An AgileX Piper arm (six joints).
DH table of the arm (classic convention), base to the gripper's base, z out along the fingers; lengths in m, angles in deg. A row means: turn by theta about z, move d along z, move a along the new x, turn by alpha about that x. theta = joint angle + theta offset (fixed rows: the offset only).
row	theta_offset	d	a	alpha
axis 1	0.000	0.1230	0.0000	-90.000
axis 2	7.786	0.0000	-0.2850	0.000
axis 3	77.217	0.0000	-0.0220	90.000
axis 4	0.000	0.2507	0.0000	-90.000
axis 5	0.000	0.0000	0.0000	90.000
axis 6	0.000	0.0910	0.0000	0.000
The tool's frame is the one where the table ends.
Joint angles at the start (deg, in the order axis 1, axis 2, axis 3, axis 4, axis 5, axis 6): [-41.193, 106.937, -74.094, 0.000, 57.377, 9.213]
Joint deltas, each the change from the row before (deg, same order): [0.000, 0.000, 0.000, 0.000, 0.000, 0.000]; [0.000, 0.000, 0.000, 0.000, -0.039, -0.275]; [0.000, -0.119, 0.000, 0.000, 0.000, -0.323]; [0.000, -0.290, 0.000, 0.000, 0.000, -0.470]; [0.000, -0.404, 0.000, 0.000, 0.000, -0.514]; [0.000, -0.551, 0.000, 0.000, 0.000, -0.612]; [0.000, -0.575, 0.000, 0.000, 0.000, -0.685]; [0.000, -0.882, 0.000, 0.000, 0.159, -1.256]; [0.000, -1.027, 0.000, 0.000, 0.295, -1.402]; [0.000, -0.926, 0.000, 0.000, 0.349, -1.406]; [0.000, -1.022, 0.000, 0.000, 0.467, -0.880]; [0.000, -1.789, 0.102, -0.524, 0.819, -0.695]
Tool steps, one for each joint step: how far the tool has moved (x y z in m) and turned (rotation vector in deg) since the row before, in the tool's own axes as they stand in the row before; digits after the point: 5 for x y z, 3 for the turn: [0.00000, 0.00000, 0.00000, 0.000, 0.000, 0.000]; [-0.00006, 0.00001, 0.00000, -0.006, -0.039, -0.275]; [0.00008, -0.00001, -0.00075, -0.018, -0.118, -0.323]; [0.00021, -0.00003, -0.00184, -0.042, -0.287, -0.470]; [0.00029, -0.00004, -0.00256, -0.055, -0.400, -0.514]; [0.00040, -0.00005, -0.00349, -0.070, -0.547, -0.612]; [0.00042, -0.00005, -0.00365, -0.067, -0.571, -0.685]; [0.00091, -0.00010, -0.00559, -0.072, -0.719, -1.256]; [0.00126, -0.00011, -0.00649, -0.056, -0.730, -1.402]; [0.00129, -0.00008, -0.00584, -0.030, -0.576, -1.406]; [0.00161, -0.00006, -0.00643, -0.018, -0.555, -0.880]; [0.00331, -0.00080, -0.01079, 0.437, -0.876, -0.958]
